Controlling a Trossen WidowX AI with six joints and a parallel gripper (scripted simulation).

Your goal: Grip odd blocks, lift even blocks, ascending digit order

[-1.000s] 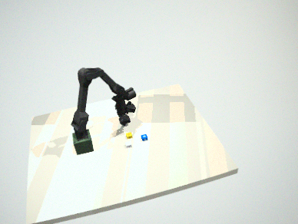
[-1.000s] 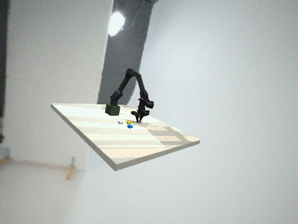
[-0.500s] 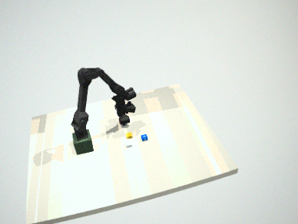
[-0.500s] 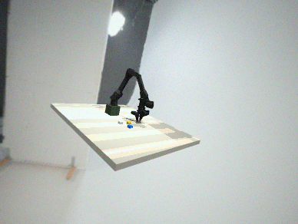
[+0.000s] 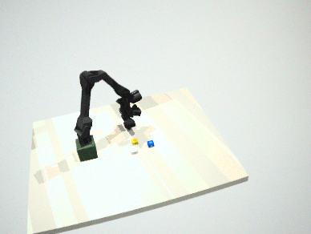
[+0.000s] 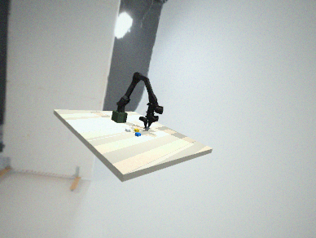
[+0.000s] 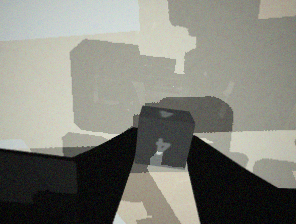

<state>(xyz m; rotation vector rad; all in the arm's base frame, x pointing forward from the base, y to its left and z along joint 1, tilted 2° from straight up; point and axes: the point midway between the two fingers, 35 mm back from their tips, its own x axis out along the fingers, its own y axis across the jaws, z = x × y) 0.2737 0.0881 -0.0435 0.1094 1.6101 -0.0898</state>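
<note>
Now: gripper tip 70 mm short of the blue block, 180 mm to the left of it and 10 mm above it. From my gripper tip the other things lie so: grey block right at my gripper tip; yellow block 10 mm behind, 120 mm to the right, 10 mm below; white block 40 mm behind, 190 mm to the right, 10 mm below.
</note>
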